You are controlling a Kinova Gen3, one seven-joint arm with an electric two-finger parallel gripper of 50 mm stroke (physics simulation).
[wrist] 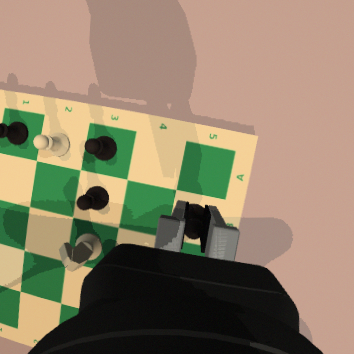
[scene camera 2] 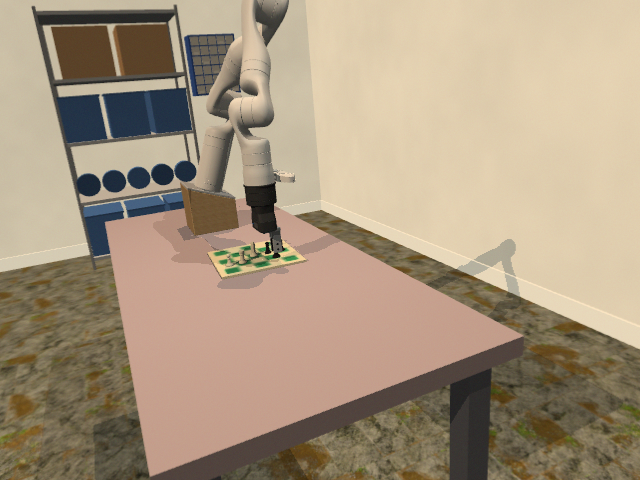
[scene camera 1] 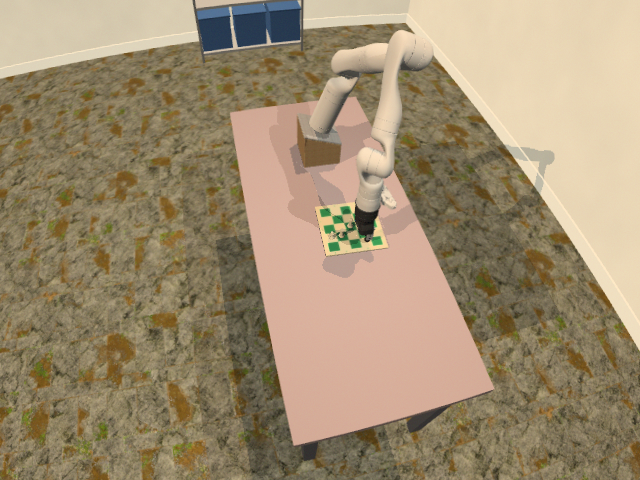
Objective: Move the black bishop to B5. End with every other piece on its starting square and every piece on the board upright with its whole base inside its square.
Labels:
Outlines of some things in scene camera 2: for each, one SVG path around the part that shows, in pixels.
My gripper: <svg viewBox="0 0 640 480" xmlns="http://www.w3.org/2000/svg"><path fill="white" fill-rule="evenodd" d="M244 187L246 204L251 206L253 228L263 234L269 233L271 251L274 253L282 252L281 228L277 226L274 213L274 203L277 202L275 184L261 188Z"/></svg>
A chessboard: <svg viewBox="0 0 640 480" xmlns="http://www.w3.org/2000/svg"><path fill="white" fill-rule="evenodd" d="M307 262L302 255L284 240L282 240L282 245L285 250L278 252L281 255L279 258L272 257L274 252L271 251L270 240L255 243L255 251L258 254L256 257L250 257L250 244L207 252L222 280ZM227 254L230 254L230 260L233 263L233 266L231 267L226 266L228 260L226 257ZM239 250L244 250L244 258L247 263L239 264ZM265 242L269 242L269 249L272 253L265 254Z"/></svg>

